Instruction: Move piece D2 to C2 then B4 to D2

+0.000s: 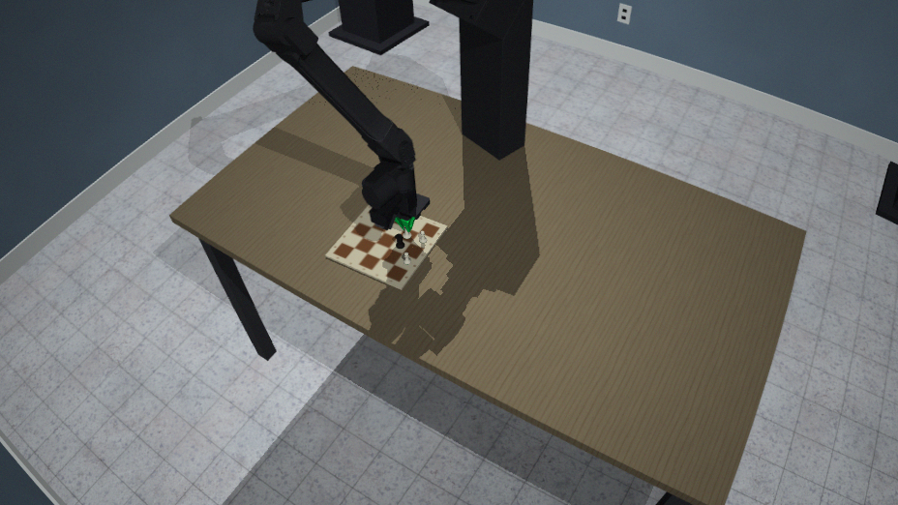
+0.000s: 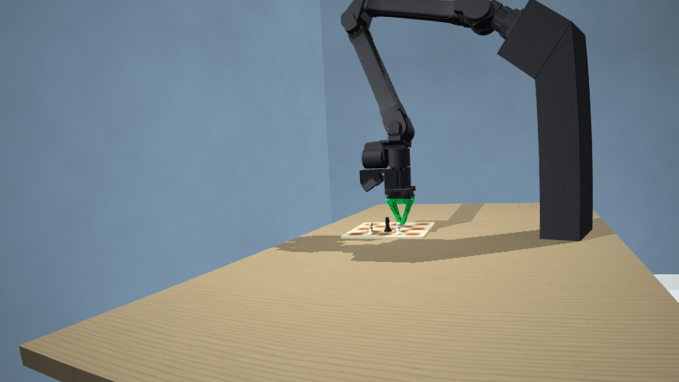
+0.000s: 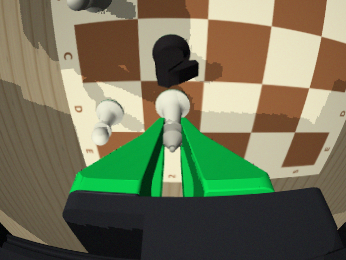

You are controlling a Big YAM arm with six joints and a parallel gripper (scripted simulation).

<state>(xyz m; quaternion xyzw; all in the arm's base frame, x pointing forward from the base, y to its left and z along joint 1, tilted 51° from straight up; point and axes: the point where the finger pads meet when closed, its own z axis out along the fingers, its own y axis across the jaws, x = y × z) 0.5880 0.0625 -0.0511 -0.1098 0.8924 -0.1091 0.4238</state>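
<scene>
My gripper is now 10 mm short of the white pawn. Round my hand: black piece 40 mm ahead, 10 mm to the left, 10 mm below; chessboard 50 mm ahead, 30 mm to the right, 30 mm below.
</scene>
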